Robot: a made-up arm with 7 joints.
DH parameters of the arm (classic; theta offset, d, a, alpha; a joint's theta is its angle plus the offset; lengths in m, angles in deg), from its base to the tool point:
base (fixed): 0 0 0 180
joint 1: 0 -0.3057 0 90
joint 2: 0 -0.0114 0 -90
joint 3: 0 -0.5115 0 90
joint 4: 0 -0.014 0 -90
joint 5: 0 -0.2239 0 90
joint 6: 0 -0.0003 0 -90
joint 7: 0 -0.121 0 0
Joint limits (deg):
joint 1: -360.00..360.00
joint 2: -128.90..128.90
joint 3: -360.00..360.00
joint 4: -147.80..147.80
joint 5: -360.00..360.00
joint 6: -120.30..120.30
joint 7: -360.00..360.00
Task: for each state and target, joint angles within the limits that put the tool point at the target. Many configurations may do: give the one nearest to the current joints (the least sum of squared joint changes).
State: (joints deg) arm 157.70 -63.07 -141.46 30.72 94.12 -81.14 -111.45
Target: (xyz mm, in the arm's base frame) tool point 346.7 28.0 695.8
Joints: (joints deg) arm 162.60 -18.03 -133.20 82.62 121.50 -103.16 -111.45
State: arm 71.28 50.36 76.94 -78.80 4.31 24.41 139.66
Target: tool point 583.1 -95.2 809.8
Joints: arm 32.52 51.44 81.12 -56.11 3.62 23.95 139.66
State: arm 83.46 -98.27 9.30 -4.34 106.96 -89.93 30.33
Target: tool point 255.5 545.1 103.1
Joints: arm 105.13 -99.76 13.34 -44.74 83.50 -120.30 30.33
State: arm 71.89 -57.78 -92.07 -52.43 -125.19 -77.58 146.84
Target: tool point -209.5 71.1 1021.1
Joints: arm 63.58 -22.81 -97.90 -51.73 -123.08 -74.58 146.84
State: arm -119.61 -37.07 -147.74 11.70 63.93 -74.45 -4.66
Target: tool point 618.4 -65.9 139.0
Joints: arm -169.35 -85.06 -161.25 63.65 92.32 -93.75 -4.66
